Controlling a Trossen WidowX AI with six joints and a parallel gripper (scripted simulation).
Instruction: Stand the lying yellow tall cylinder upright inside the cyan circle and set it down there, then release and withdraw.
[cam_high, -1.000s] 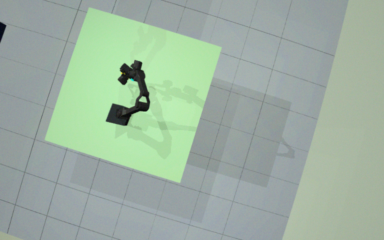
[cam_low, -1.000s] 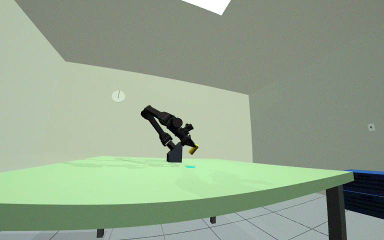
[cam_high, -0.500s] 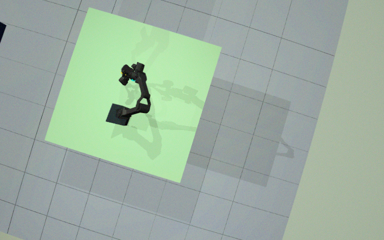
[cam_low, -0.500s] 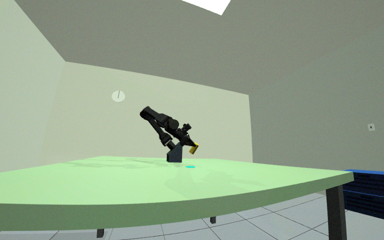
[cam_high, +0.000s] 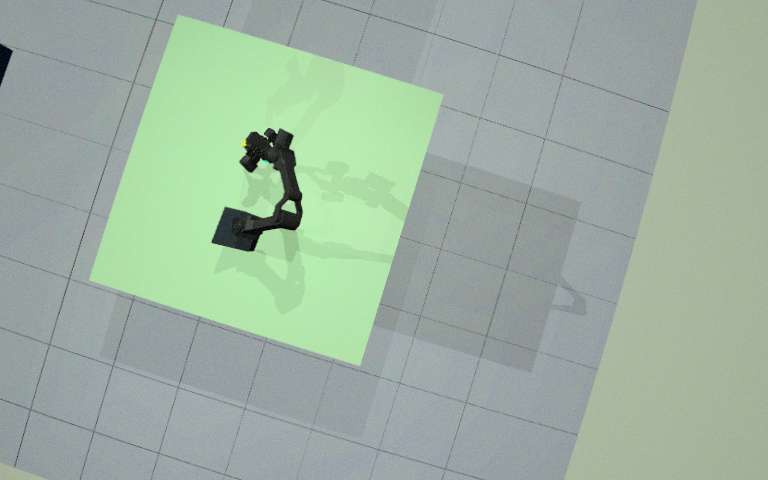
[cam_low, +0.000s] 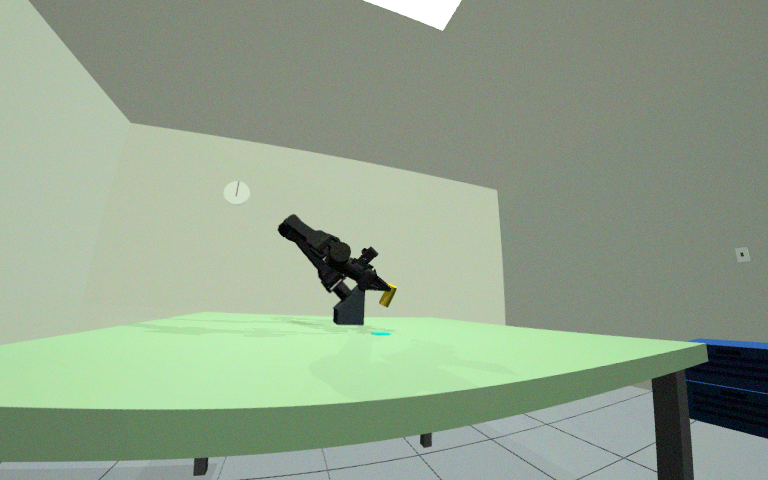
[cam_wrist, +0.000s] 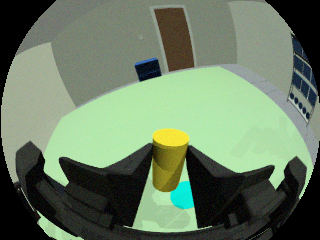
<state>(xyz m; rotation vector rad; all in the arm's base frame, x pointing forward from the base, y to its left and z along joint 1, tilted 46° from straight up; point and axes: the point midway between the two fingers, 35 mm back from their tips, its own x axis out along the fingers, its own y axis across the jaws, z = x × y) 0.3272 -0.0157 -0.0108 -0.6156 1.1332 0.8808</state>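
Now: the cyan circle 30 mm to the right of my gripper tip and 130 mm below it. From my gripper tip the other things lie so: yellow tall cylinder 10 mm behind, 20 mm below.
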